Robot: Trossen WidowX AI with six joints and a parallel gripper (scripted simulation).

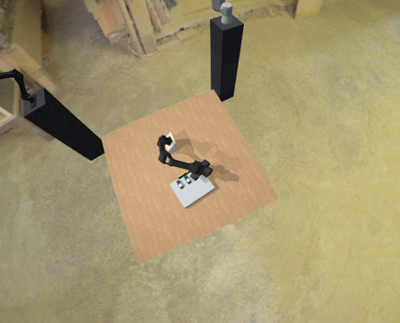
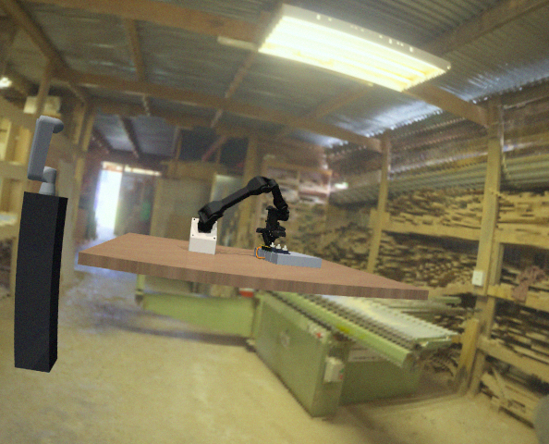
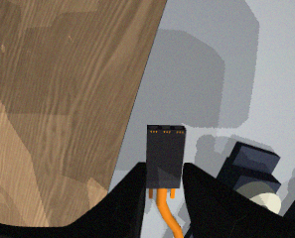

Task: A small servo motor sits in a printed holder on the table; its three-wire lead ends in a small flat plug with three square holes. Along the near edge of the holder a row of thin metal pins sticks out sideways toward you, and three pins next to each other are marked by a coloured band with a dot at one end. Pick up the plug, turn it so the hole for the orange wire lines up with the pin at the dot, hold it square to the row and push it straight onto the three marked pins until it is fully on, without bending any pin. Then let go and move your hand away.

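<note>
My gripper tip is 13 cm to the left of the white-topped servo and 1 cm above it. Round my gripper tip: grey printed holder 12 cm to the right, 10 cm ahead, 3 cm below.
</note>
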